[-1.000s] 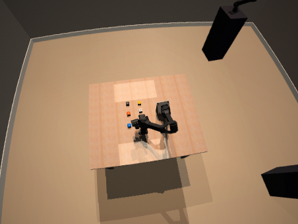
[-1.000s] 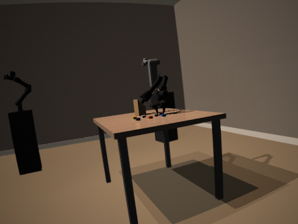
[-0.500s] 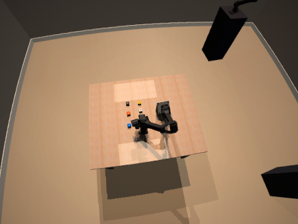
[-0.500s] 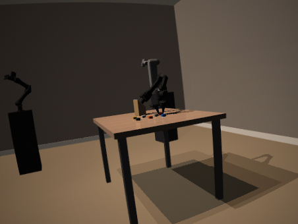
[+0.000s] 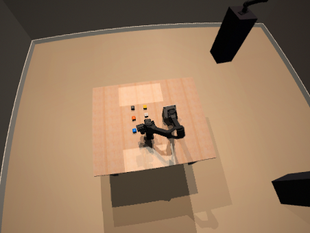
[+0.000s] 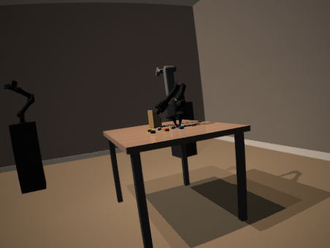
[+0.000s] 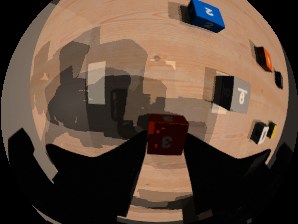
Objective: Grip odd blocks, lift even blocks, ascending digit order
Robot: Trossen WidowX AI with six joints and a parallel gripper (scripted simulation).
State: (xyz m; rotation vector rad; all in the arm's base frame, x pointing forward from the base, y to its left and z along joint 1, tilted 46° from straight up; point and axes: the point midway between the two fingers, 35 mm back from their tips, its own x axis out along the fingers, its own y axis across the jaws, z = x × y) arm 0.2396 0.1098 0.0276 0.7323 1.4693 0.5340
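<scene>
My gripper tip is right at the red block. From my gripper tip the other things lie so: orange block: 17 cm to the right, 10 cm ahead; grey block: 8 cm to the right, 4 cm ahead; blue block: 13 cm ahead, 5 cm to the right.
</scene>
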